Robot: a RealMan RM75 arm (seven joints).
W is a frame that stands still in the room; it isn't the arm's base.
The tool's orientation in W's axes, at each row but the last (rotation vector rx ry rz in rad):
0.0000, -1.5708, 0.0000
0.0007, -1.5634, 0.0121
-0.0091, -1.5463, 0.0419
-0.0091, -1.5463, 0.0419
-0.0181, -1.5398, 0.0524
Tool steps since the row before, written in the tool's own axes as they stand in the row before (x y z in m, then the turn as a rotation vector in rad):
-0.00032, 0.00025, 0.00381, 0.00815, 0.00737, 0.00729
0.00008, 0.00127, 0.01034, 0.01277, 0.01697, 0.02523
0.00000, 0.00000, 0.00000, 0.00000, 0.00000, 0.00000
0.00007, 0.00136, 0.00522, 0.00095, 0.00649, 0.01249
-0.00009, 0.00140, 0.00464, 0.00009, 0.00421, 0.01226
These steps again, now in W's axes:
-0.00381, 0.00025, -0.00032, -0.00729, 0.00737, 0.00815
-0.01035, 0.00119, 0.00015, -0.02527, 0.01686, 0.01283
0.00000, 0.00000, 0.00000, 0.00000, 0.00000, 0.00000
-0.00524, 0.00125, 0.00015, -0.01260, 0.00626, 0.00105
-0.00467, 0.00130, -0.00001, -0.01234, 0.00395, 0.00028

